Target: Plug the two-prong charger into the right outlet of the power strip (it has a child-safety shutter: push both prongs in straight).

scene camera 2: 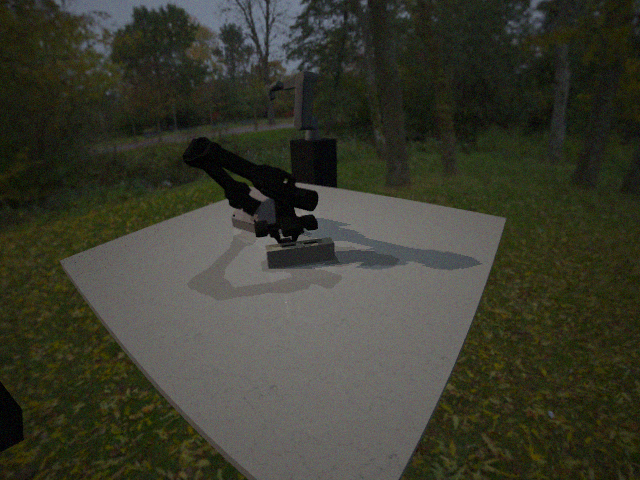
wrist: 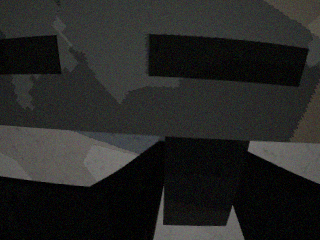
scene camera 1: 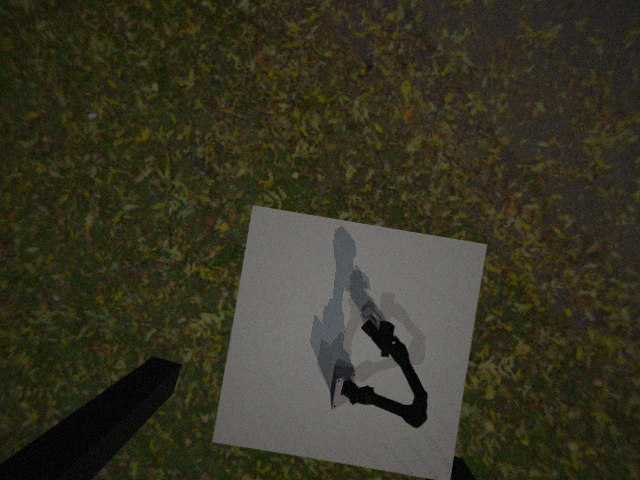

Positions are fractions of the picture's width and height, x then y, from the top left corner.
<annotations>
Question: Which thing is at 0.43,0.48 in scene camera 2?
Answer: The gripper.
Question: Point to a black two-prong charger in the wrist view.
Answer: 0.63,0.74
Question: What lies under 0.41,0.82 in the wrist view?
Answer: The gripper.
</annotations>
